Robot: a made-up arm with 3 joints. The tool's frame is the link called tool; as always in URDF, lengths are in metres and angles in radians.
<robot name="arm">
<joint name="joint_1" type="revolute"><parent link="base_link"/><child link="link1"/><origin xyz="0 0 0.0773"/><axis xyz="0 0 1"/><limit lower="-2.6" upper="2.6" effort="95" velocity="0.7"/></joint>
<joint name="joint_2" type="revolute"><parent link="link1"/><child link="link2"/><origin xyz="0.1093 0.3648 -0.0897"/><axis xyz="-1 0 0"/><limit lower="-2.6" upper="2.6" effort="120" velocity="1.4"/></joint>
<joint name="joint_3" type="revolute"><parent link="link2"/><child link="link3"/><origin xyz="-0.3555 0.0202 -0.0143"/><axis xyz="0 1 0"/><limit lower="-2.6" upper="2.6" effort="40" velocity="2.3"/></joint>
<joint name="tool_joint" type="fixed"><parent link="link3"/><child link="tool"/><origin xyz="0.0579 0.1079 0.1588"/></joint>
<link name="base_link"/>
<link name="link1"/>
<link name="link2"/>
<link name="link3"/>
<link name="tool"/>
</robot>
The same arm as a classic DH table. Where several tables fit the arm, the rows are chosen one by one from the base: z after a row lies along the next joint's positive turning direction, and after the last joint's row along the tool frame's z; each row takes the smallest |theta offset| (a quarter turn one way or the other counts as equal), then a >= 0, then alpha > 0; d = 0 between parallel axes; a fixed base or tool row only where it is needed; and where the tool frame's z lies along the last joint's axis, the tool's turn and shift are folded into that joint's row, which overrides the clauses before.
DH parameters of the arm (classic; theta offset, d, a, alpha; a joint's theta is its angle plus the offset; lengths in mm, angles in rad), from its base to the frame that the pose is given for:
joint_1: 1.5708 -12.4 364.8 -1.5708
joint_2: 1.5708 246.2 14.3 1.5708
joint_3: -1.5708 128.1 57.9 1.5708
tool (fixed): 0 158.8 0 0
Joint limits (rad, base to tool): -2.6..2.6 -2.6..2.6 -2.6..2.6

